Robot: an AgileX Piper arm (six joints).
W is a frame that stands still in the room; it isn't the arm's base.
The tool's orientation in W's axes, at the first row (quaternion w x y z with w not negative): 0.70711 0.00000 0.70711 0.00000
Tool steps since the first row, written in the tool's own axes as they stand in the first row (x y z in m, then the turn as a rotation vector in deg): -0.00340 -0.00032 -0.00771 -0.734 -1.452 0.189; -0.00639 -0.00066 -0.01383 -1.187 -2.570 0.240; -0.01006 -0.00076 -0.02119 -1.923 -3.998 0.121; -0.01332 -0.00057 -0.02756 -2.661 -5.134 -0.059; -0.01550 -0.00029 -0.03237 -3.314 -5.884 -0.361; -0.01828 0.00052 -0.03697 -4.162 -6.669 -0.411
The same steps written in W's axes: -0.00771 -0.00032 0.00340 0.189 -1.452 0.734; -0.01383 -0.00066 0.00639 0.240 -2.570 1.187; -0.02119 -0.00076 0.01006 0.121 -3.998 1.923; -0.02756 -0.00057 0.01332 -0.059 -5.134 2.661; -0.03237 -0.00029 0.01550 -0.361 -5.884 3.314; -0.03697 0.00052 0.01828 -0.411 -6.669 4.162
